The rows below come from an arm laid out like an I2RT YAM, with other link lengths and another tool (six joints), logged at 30 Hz.
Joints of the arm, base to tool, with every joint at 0 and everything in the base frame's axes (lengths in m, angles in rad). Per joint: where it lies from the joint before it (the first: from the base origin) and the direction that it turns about. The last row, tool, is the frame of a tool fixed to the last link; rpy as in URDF.
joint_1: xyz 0 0 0.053 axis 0 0 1
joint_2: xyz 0.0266 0.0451 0.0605 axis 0 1 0
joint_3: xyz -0.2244 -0.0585 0 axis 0 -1 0
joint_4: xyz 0.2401 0.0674 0.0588 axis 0 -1 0
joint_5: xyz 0.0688 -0.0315 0.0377 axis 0 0 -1
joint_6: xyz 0.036 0 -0.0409 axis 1 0 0
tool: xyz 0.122 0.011 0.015 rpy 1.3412 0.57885 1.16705
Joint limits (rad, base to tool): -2.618..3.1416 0..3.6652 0..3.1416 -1.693..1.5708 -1.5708..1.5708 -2.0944..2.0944
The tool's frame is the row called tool.
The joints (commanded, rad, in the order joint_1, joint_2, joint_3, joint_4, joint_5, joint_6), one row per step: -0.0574, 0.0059, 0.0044, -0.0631, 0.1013, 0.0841; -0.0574, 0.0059, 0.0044, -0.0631, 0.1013, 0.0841; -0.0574, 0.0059, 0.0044, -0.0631, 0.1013, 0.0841; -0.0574, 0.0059, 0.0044, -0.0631, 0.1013, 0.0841; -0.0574, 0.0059, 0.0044, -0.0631, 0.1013, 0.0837; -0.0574, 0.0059, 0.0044, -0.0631, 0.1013, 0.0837; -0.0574, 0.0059, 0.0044, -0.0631, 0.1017, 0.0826; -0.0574, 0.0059, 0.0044, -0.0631, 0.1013, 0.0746; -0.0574, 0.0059, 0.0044, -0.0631, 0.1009, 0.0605; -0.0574, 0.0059, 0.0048, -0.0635, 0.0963, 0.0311; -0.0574, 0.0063, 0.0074, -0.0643, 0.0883, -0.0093; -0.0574, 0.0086, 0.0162, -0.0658, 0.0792, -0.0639
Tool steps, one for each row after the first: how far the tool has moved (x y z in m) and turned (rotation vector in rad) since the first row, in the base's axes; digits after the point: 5 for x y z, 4 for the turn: 0.00000, 0.00000, 0.00000, 0.0000, 0.0000, 0.0000; 0.00000, 0.00000, 0.00000, 0.0000, 0.0000, 0.0000; 0.00000, 0.00000, 0.00000, 0.0000, 0.0000, 0.0000; 0.00000, 0.00001, 0.00000, -0.0004, 0.0001, 0.0000; 0.00000, 0.00001, 0.00000, -0.0004, 0.0001, 0.0000; 0.00000, -0.00004, -0.00001, -0.0015, 0.0002, -0.0003; 0.00002, 0.00015, -0.00009, -0.0094, 0.0015, 0.0006; 0.00005, 0.00043, -0.00024, -0.0232, 0.0037, 0.0019; 0.00014, 0.00161, -0.00045, -0.0519, 0.0082, 0.0084; 0.00018, 0.00348, 0.00005, -0.0914, 0.0127, 0.0189; -0.00002, 0.00573, 0.00263, -0.1451, 0.0153, 0.0311
